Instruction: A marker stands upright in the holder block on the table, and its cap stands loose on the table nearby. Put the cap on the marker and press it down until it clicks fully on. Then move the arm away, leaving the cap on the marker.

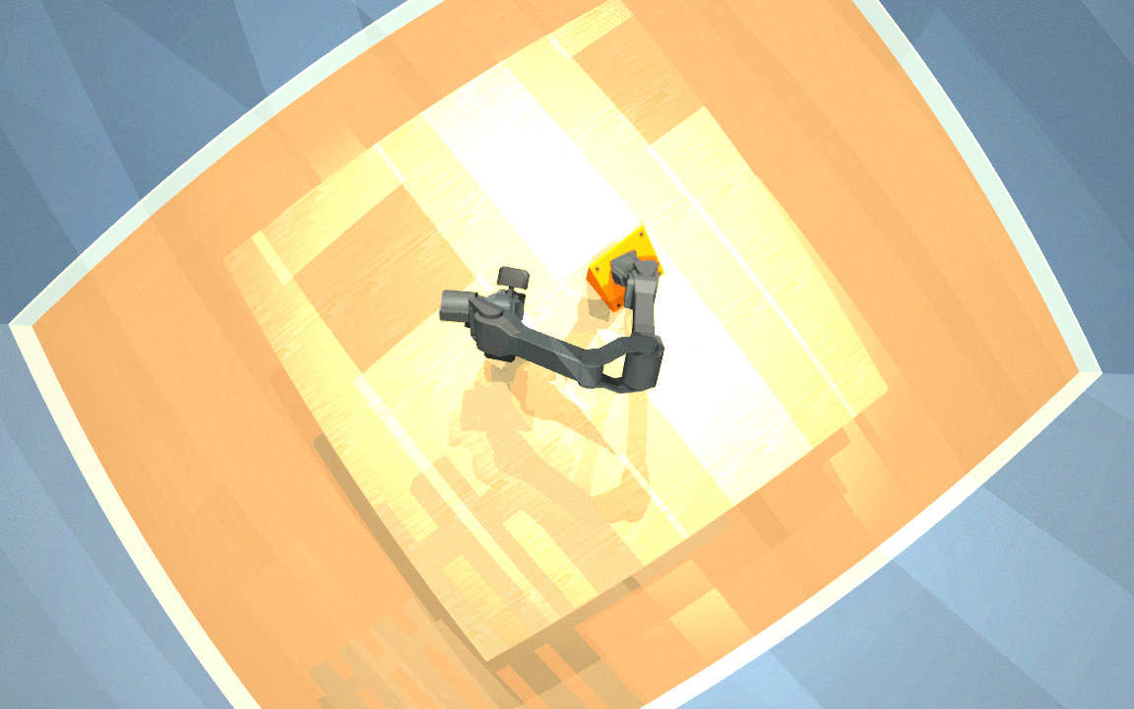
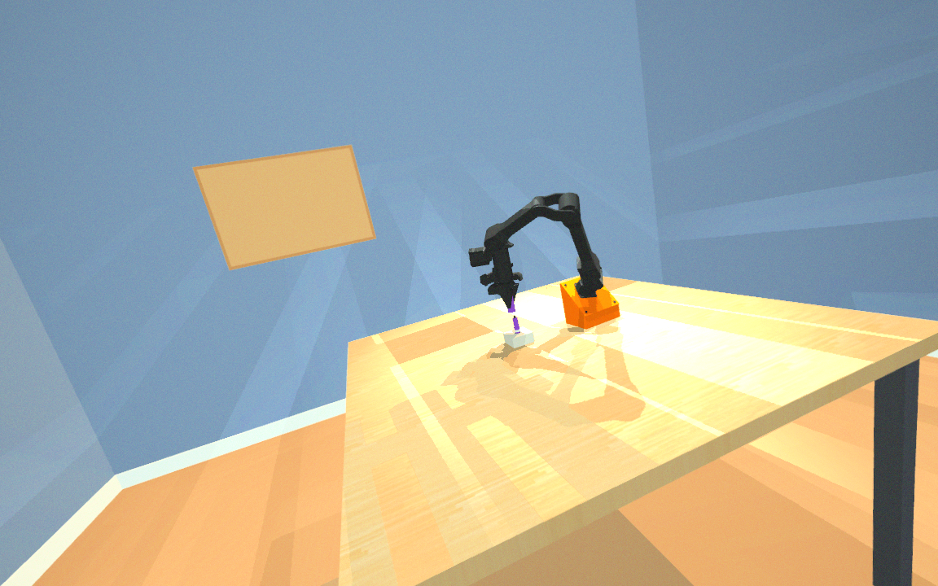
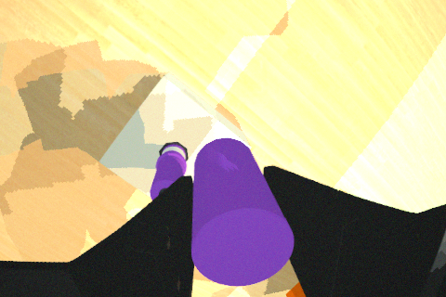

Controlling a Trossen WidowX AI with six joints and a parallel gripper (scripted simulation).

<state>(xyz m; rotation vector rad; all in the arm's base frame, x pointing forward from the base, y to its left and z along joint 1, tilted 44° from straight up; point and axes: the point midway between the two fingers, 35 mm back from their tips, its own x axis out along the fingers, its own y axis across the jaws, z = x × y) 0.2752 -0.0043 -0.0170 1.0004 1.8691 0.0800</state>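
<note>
Right now my gripper tip is 10 cm above the white holder block and 4 cm to the right of it. The rest, counted from my gripper tip: purple cap (1 cm above).
</note>
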